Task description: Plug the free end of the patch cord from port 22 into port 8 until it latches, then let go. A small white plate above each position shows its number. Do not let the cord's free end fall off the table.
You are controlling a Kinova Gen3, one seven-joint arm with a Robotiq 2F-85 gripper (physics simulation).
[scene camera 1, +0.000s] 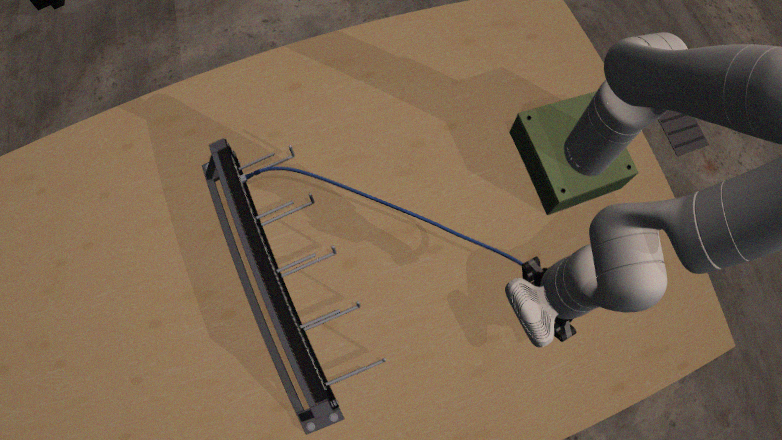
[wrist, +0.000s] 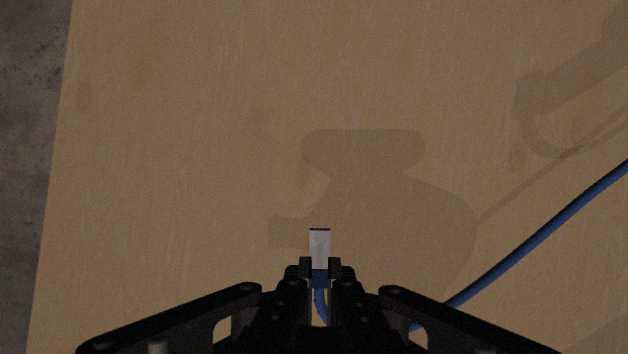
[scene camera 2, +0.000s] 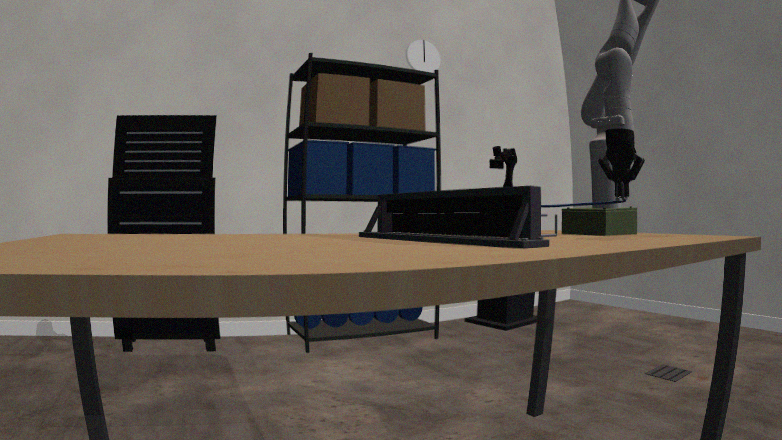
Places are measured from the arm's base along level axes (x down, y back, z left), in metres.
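Pixels of known places: gripper, fingertip midpoint: [wrist: 319, 273] [scene camera 2: 622, 199]; arm's base, link origin: [scene camera 1: 587, 152] [scene camera 2: 606, 208].
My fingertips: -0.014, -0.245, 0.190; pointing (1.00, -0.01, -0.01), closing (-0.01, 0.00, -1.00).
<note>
Ahead of a thing's pixels: the offset from my fingertips to its middle, as dx, dy, dz. "spot": to the spot under its first point.
My gripper [scene camera 2: 621, 195] [wrist: 319, 273] is shut on the patch cord's free plug @(-0.006, -0.015, +0.000) [wrist: 320, 247]. The plug's clear body sticks out ahead of the fingertips in the wrist view, with its blue boot between them. The gripper is above the table, well to the right of the patch panel @(+0.041, -0.318, -0.235) [scene camera 1: 267, 273] [scene camera 2: 459, 193] in scene camera 1. The fingertips and plug are hidden under the arm there. The blue cord [scene camera 1: 382, 203] [scene camera 2: 579, 205] [wrist: 540, 237] runs from the gripper to its fixed plug @(+0.008, -0.326, -0.401) [scene camera 1: 244, 177] near the panel's upper end. The number plates and port 8 cannot be made out.
Several thin grey rods, such as the lowest one @(spot: +0.035, -0.286, -0.034) [scene camera 1: 355, 372], stick out from the panel's port side. A green block [scene camera 1: 546, 158] [scene camera 2: 582, 221] sits under the arm's base. The table's edge [wrist: 52, 175] shows left in the wrist view. A shelf rack [scene camera 2: 438, 109] stands behind.
</note>
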